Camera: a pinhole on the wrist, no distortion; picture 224 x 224 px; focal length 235.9 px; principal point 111.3 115.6 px. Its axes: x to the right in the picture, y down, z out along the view. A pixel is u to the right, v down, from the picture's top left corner.
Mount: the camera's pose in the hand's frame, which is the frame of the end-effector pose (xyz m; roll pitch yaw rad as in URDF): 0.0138 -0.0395 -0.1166 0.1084 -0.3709 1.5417
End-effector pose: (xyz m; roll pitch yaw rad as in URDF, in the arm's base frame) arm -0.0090 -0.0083 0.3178 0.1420 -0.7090 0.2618
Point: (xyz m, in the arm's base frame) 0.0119 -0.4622 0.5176
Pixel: 16.9 116.1
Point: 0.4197 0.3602 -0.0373
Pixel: behind the camera
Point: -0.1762 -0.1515 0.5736
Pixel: 198.3 140.0
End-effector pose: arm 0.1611 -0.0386 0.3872 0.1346 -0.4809 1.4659
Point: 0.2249 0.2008 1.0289
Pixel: outside the picture
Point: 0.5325 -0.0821 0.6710
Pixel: 54.4 84.0
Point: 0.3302 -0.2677 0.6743
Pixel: 149.9 172.6
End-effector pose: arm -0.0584 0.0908 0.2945 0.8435 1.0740 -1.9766
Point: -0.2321 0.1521 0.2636
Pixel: 121.8 121.9
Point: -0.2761 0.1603 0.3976
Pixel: 156.5 209.5
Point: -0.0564 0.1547 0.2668
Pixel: 134.7 185.7
